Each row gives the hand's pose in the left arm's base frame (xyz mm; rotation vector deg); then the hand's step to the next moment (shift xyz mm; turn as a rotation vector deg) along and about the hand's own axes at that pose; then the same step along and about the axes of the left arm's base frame.
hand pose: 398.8 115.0 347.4 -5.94 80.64 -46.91
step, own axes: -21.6 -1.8 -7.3 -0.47 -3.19 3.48
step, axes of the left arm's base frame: -6.1 13.7 17.3 1.73 -3.44 2.77
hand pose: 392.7 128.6 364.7 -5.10 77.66 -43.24
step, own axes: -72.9 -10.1 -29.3 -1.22 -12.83 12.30
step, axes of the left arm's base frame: -32.2 41.8 59.1 5.44 -13.58 10.17
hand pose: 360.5 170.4 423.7 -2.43 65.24 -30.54
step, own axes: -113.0 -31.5 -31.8 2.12 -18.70 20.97
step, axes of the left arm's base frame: -74.6 27.8 91.8 11.78 -22.16 12.82
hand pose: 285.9 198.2 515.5 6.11 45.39 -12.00
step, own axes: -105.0 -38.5 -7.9 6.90 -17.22 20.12
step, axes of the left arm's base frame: -85.9 -20.7 69.0 14.79 -21.27 8.83
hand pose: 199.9 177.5 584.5 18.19 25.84 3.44
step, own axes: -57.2 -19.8 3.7 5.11 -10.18 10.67
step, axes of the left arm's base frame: -50.1 -27.1 20.9 9.13 -12.09 3.74
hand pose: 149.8 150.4 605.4 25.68 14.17 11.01
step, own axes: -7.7 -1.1 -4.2 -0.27 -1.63 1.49
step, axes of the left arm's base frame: -8.4 -1.1 -2.7 0.37 -2.11 0.62
